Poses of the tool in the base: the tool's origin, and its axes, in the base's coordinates. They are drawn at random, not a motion.
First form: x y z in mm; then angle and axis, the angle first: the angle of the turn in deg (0 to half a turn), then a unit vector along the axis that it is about.
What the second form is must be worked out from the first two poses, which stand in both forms.
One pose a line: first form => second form
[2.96 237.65 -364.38 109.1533 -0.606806 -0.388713 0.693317] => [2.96 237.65 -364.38 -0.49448 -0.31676 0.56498 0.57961]
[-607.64 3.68 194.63 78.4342 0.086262 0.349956 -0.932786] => [-607.64 3.68 194.63 0.05454 0.22126 -0.58976 0.77476]
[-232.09 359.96 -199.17 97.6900 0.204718 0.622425 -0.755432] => [-232.09 359.96 -199.17 0.15414 0.46864 -0.56879 0.65810]
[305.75 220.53 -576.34 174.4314 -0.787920 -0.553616 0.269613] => [305.75 220.53 -576.34 -0.78699 -0.55296 0.26929 0.04858]
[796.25 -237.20 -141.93 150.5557 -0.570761 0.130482 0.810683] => [796.25 -237.20 -141.93 -0.55202 0.12620 0.78407 0.25413]
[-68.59 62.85 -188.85 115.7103 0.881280 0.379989 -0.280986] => [-68.59 62.85 -188.85 0.74619 0.32174 -0.23791 0.53206]
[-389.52 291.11 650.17 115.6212 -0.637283 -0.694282 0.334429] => [-389.52 291.11 650.17 -0.53933 -0.58757 0.28302 0.53272]
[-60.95 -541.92 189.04 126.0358 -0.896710 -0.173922 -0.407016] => [-60.95 -541.92 189.04 -0.79910 -0.15499 -0.36271 0.45371]
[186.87 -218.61 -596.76 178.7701 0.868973 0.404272 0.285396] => [186.87 -218.61 -596.76 0.86892 0.40425 0.28538 0.01073]
